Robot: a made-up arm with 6 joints. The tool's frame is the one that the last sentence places.
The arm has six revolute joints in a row. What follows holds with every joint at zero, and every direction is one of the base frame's.
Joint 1 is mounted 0.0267 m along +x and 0.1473 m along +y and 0.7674 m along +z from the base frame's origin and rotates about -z.
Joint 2 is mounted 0.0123 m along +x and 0.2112 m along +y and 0.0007 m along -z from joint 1 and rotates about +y.
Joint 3 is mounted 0.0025 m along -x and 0.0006 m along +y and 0.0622 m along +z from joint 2 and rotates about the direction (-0.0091, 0.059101, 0.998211).
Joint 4 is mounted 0.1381 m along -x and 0.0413 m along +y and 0.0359 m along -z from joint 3 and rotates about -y.
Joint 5 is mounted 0.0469 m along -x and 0.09 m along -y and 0.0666 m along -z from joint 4 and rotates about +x.
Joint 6 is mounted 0.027 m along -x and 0.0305 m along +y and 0.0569 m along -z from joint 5 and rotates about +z.
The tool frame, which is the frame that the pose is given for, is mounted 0.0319 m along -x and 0.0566 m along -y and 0.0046 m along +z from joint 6; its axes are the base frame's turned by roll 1.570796, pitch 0 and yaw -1.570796 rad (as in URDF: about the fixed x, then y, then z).
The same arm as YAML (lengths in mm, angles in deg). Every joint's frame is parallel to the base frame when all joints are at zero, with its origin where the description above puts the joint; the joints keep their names.
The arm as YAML. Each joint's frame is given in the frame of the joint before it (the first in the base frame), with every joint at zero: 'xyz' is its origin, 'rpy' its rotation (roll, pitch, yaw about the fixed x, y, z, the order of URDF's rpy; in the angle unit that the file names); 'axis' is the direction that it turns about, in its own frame. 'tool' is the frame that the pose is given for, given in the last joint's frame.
units:
  length: mm
  angle: deg
joints:
  - name: joint 1
    type: revolute
    origin:
      xyz: [26.7, 147.3, 767.4]
      rpy: [0.0, 0.0, 0.0]
    axis: "-z"
  - name: joint 2
    type: revolute
    origin:
      xyz: [12.3, 211.2, -0.7]
      rpy: [0.0, 0.0, 0.0]
    axis: "+y"
  - name: joint 3
    type: revolute
    origin:
      xyz: [-2.5, 0.6, 62.2]
      rpy: [0.0, 0.0, 0.0]
    axis: [-0.0091, 0.059101, 0.998211]
  - name: joint 4
    type: revolute
    origin:
      xyz: [-138.1, 41.3, -35.9]
      rpy: [0.0, 0.0, 0.0]
    axis: "-y"
  - name: joint 5
    type: revolute
    origin:
      xyz: [-46.9, -90.0, -66.6]
      rpy: [0.0, 0.0, 0.0]
    axis: "+x"
  - name: joint 6
    type: revolute
    origin:
      xyz: [-27.0, 30.5, -56.9]
      rpy: [0.0, 0.0, 0.0]
    axis: "+z"
tool:
  origin:
    xyz: [-31.9, -56.6, 4.6]
    rpy: [90.0, 0.0, -90.0]

